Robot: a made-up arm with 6 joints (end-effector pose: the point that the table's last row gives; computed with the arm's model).
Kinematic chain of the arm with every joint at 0, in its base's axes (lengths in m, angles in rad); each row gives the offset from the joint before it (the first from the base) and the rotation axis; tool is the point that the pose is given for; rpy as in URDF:
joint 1: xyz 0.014 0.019 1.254 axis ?
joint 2: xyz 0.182 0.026 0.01 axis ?
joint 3: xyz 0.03 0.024 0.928 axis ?
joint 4: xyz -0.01 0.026 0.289 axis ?
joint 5: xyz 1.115 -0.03 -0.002 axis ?
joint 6: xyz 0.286 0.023 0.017 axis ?
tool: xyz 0.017 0 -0.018 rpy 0.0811 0.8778 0.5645
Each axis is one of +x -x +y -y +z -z.
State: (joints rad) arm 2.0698 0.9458 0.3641 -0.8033 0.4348 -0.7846
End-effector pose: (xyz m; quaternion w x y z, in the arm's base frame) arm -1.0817 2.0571 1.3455 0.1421 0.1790 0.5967 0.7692
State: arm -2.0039 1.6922 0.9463 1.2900 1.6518 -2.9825
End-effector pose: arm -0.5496 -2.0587 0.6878 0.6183 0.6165 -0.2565 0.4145
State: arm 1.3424 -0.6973 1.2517 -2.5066 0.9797 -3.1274
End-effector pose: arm -0.1168 -0.8891 3.1262 0.8544 -0.0611 -0.0462 0.5139
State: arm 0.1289 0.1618 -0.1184 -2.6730 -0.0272 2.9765
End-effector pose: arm 1.7773 0.3220 2.0378 0.7712 -0.2279 0.5387 0.2512
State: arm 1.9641 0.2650 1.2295 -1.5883 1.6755 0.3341
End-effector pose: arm -0.1031 0.8832 3.1881 0.3875 0.7505 0.1348 0.5181
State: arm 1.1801 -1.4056 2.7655 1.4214 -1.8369 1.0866
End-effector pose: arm -0.1748 -1.0190 0.4225 0.7994 0.4559 -0.0465 0.3887
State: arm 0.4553 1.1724 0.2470 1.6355 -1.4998 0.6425
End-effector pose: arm 1.8998 0.6904 0.8907 0.2741 0.6506 -0.6337 0.3164
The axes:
joint 1: +z
joint 2: +y
joint 3: -y
joint 4: -x
joint 5: -y
joint 6: -x

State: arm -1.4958 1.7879 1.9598 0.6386 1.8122 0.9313
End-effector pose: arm 0.3954 -1.9595 1.7377 0.2873 -0.6901 0.0344 -0.6634
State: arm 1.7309 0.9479 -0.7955 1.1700 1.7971 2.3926
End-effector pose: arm -0.5041 1.1432 0.7165 0.3782 -0.4742 -0.7400 0.2906
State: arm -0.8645 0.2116 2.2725 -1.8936 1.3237 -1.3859
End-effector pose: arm -0.3539 0.1309 3.0969 0.1652 0.0776 0.6551 -0.7331
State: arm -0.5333 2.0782 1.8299 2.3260 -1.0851 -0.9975
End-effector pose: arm 1.9381 -1.2605 0.9305 0.4833 -0.2323 0.5710 -0.6216
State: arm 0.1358 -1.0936 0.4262 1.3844 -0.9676 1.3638
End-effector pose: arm -0.7861 -0.2602 3.0167 0.4320 -0.3194 0.5537 -0.6362
